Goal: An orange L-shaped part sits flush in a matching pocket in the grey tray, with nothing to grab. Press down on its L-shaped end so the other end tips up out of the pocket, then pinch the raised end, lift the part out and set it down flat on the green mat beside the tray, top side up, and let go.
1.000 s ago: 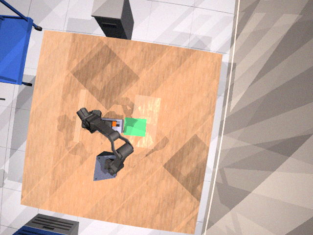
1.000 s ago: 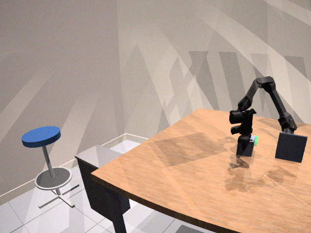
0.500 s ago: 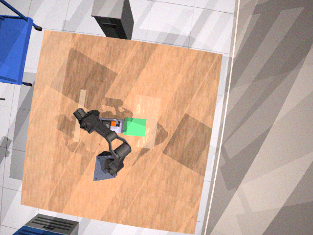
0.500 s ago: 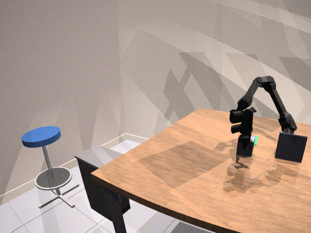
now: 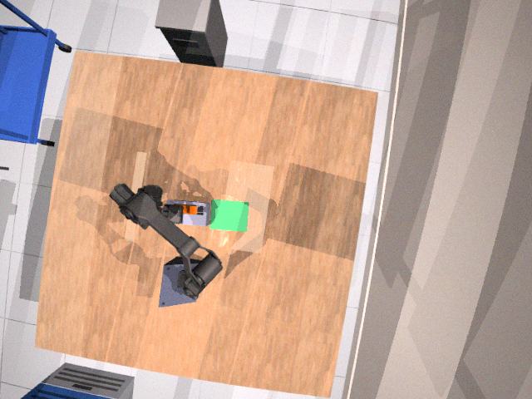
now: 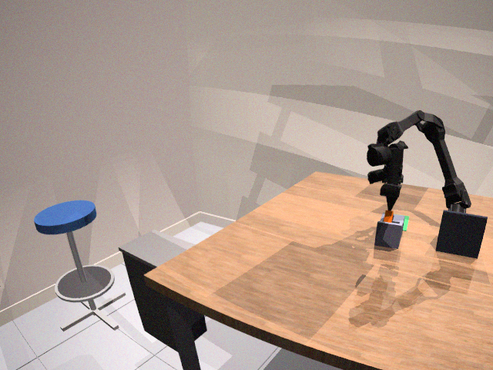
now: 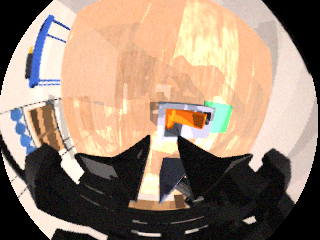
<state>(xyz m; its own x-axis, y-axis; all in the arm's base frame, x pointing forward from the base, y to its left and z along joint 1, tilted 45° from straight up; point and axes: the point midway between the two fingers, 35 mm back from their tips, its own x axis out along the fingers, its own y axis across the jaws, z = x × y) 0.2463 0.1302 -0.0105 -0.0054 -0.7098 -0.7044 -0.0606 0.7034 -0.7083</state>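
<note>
The orange L-shaped part is 4 cm to the right of my gripper tip and 10 cm below it. Round my gripper tip: green mat (1 cm ahead, 22 cm to the right, 16 cm below).
</note>
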